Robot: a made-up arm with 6 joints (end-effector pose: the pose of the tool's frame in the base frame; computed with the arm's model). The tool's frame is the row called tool. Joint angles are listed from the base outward.
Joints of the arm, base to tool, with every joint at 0 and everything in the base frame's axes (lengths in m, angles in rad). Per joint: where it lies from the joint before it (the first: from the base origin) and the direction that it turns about. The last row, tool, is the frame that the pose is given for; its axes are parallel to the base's.
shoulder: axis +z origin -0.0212 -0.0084 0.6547
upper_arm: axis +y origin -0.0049 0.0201 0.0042
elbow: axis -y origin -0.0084 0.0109 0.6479
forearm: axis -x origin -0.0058 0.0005 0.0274
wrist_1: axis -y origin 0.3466 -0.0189 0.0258
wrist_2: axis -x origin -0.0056 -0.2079 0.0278
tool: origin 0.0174 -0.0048 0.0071
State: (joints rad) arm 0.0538 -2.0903 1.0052 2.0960 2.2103 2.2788
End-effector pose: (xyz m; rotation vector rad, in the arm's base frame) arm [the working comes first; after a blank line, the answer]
Working (the frame after each row of the table, in the pose's form):
after shoulder: -0.0212 -0.0084 0.6547 0.0000 0.0000 0.0538
after upper_arm: -0.0272 0.0114 0.6589 0.0562 -2.0897 0.0326
after elbow: -0.5852 -0.0077 0.3300 0.0833 -3.0944 0.0019
after forearm: -0.5807 -0.0070 0.3023 -0.0201 -1.5355 -2.6606
after wrist_1: -0.9283 0.0061 0.3149 1.9364 0.6370 0.9548
after wrist_2: -0.9228 0.0926 0.1238 -0.1386 -0.5012 0.8155

-0.9130 0.1014 0.1380 -0.1386 -0.5012 0.8155
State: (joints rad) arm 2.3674 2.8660 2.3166 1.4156 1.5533 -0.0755
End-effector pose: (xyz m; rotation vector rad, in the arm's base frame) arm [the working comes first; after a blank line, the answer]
Working (the frame after each row of the table, in the pose's form):
after shoulder: -0.0212 -0.0084 0.6547 0.0000 0.0000 2.3674
after upper_arm: -0.0317 -0.0262 0.6589 -2.7902 1.1374 0.3869
after elbow: -0.1712 0.0949 0.0377 -0.6465 0.2636 2.2940
after forearm: -0.1782 0.1011 0.0641 -1.2532 -1.4721 2.1825
after wrist_1: -0.4138 0.2999 -0.0975 -0.5836 1.1766 -2.2350
after wrist_2: -0.4472 0.3846 0.0915 -0.5533 1.0870 -2.2686

-0.4578 0.3719 0.1017 -0.5533 1.0870 -2.2686
